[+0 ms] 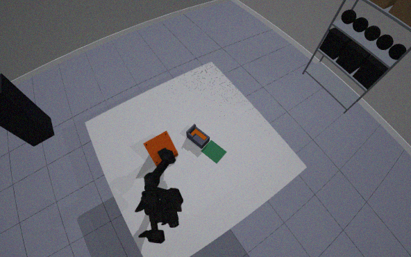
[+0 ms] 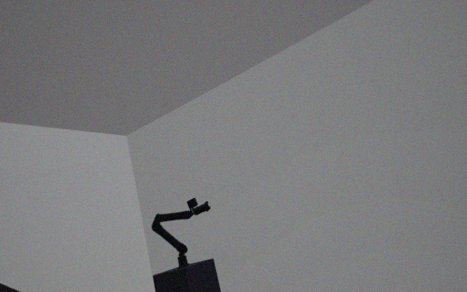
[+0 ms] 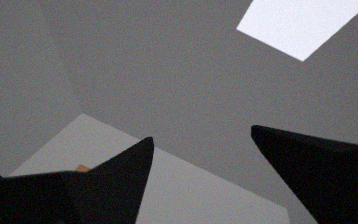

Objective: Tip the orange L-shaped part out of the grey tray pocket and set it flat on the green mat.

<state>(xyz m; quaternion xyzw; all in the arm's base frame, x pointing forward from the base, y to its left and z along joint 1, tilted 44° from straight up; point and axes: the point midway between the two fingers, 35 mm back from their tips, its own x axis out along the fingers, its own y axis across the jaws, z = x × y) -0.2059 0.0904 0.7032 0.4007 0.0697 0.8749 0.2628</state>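
Right now the orange L-shaped part is 500 mm ahead of my gripper tip, 440 mm to the left of it and 650 mm below it. From my gripper tip the other things lie so: green mat 550 mm ahead, 280 mm to the left, 710 mm below.
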